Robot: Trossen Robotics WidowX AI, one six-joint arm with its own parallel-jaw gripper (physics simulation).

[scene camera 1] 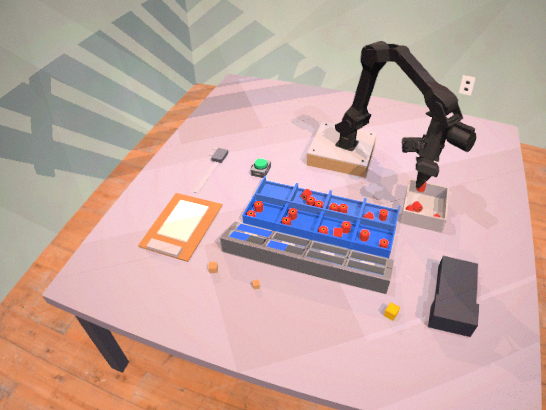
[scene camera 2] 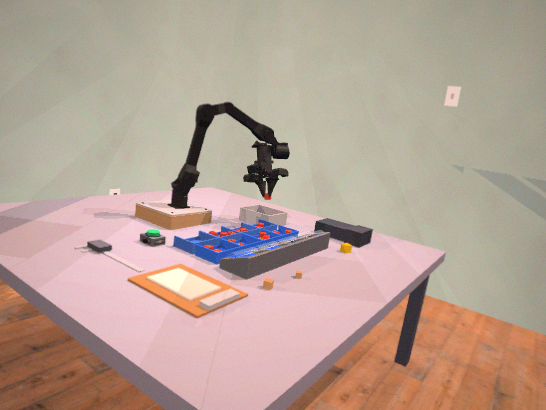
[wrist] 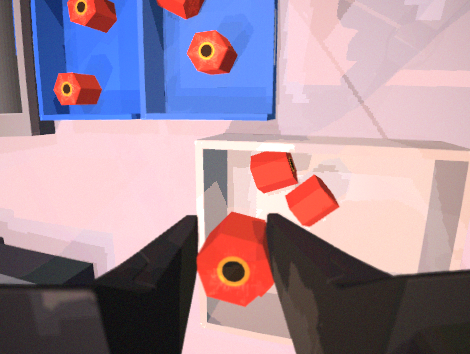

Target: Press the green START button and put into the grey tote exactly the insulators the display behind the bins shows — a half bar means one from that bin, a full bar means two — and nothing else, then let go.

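My gripper (scene camera 1: 422, 184) (scene camera 2: 268, 193) (wrist: 232, 225) is shut on a red insulator (scene camera 1: 421, 188) (scene camera 2: 268, 197) (wrist: 235, 250), held above the grey tote (scene camera 1: 424, 221) (scene camera 2: 248, 216) (wrist: 200, 175), near its left wall in the wrist view. Two red insulators (scene camera 1: 416, 205) (wrist: 273, 171) lie in the tote; a bit of another red one (scene camera 1: 437, 216) shows by its front wall. The blue bins (scene camera 1: 272, 191) (scene camera 2: 186, 243) hold several red insulators; the back left bin is empty. The display (scene camera 1: 305, 263) (scene camera 2: 287, 260) shows a full and a half blue bar at far left and a half bar beside them. The START button (scene camera 1: 261, 164) (scene camera 2: 153, 233) is green.
A black box (scene camera 1: 455, 295) (scene camera 2: 344, 232) stands near the tote. A yellow cube (scene camera 1: 392, 311) (scene camera 2: 346, 248) and two small orange cubes lie before the display. An orange clipboard (scene camera 1: 204, 227) (scene camera 2: 190, 308) lies left of it, with a grey device (scene camera 1: 219, 155) (scene camera 2: 99, 246) behind.
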